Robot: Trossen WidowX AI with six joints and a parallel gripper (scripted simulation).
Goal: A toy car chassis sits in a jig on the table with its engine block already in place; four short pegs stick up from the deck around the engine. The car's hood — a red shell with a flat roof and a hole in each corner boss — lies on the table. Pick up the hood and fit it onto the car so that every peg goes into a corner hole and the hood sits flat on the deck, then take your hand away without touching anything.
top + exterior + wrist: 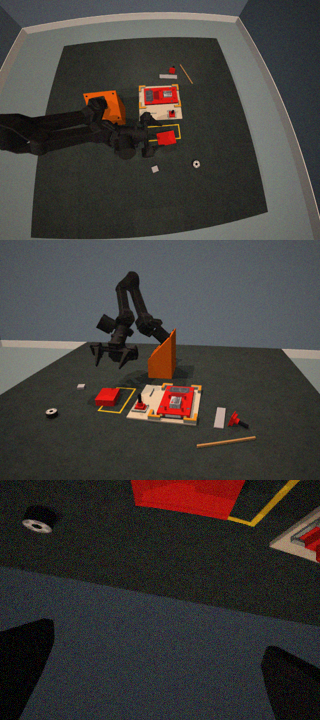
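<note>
My gripper tip is now 2 cm short of the red hood and 11 cm above it. Round my gripper tip: grey engine block: 7 cm ahead, 26 cm to the left, 10 cm below; wooden stick: 24 cm ahead, 41 cm to the left, 12 cm below; white bar: 11 cm ahead, 41 cm to the left, 12 cm below.
</note>
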